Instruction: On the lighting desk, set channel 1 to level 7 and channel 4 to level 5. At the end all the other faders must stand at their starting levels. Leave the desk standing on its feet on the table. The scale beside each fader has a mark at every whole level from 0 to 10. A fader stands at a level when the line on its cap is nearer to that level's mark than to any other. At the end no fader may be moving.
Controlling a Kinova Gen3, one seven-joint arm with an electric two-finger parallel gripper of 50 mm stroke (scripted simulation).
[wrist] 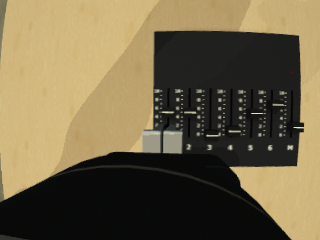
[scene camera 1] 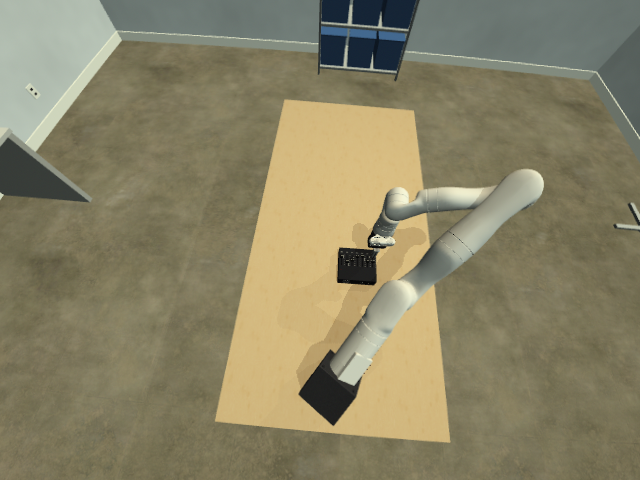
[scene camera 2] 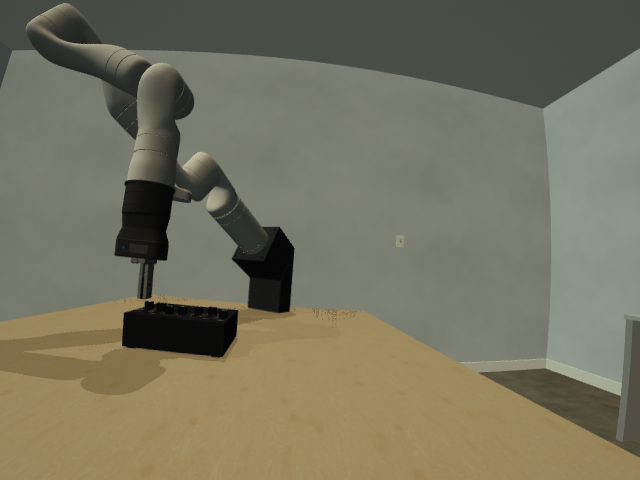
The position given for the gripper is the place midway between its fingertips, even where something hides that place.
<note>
In view: the gripper [scene camera 2: 144, 298].
The gripper also shows in the wrist view [wrist: 167, 135].
</note>
